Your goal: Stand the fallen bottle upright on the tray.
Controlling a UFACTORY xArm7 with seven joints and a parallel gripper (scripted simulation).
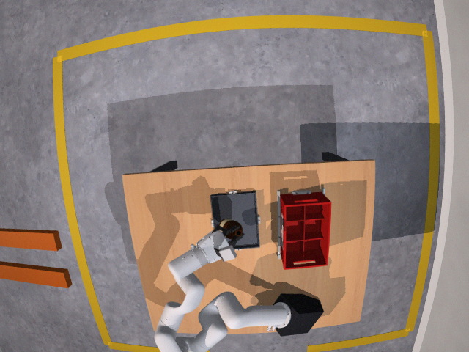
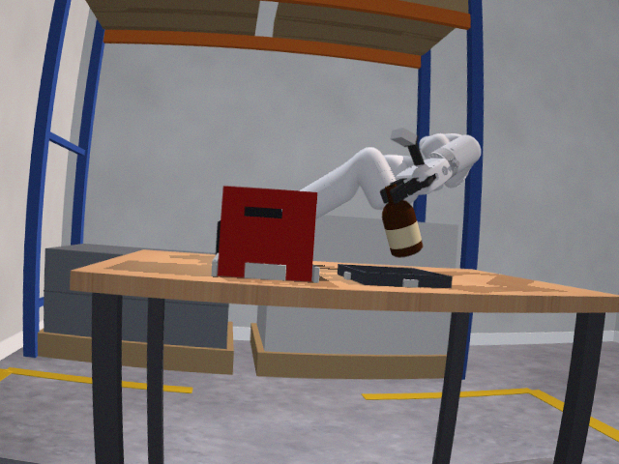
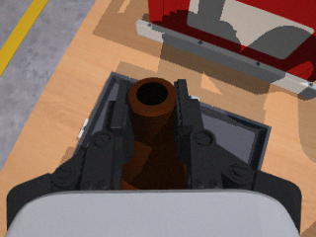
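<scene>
Now: hand 50 mm above the brown bottle, 10 mm to the right of it and 10 mm past it. The rest, counted from my hand: dark grey tray (180 mm below, 20 mm behind); red crate (270 mm to the right, 110 mm below, 50 mm ahead).
</scene>
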